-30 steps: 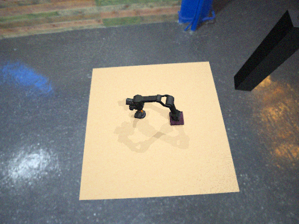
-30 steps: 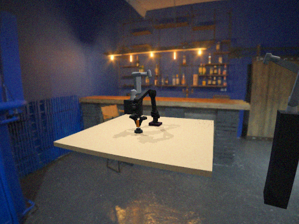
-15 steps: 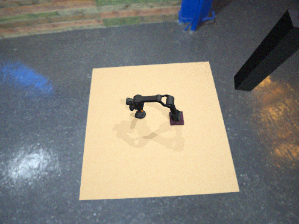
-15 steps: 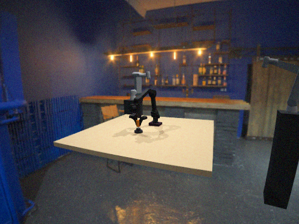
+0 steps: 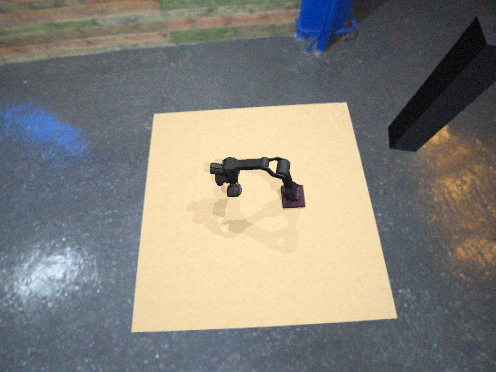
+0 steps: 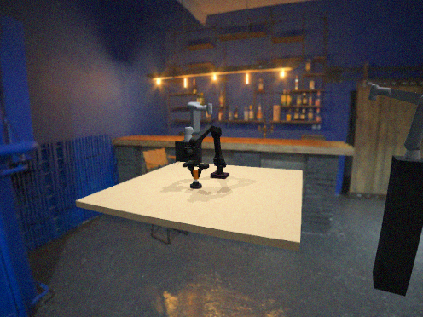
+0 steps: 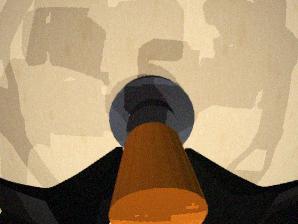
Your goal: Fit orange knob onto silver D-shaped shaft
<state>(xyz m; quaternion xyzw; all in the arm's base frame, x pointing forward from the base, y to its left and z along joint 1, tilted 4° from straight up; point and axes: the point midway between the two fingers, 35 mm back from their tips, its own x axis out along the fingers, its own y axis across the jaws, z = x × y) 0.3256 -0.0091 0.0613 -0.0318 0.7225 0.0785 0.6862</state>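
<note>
My gripper tip is 3 cm below the orange knob. Round my gripper tip: round dark pedestal 4 cm below.
</note>
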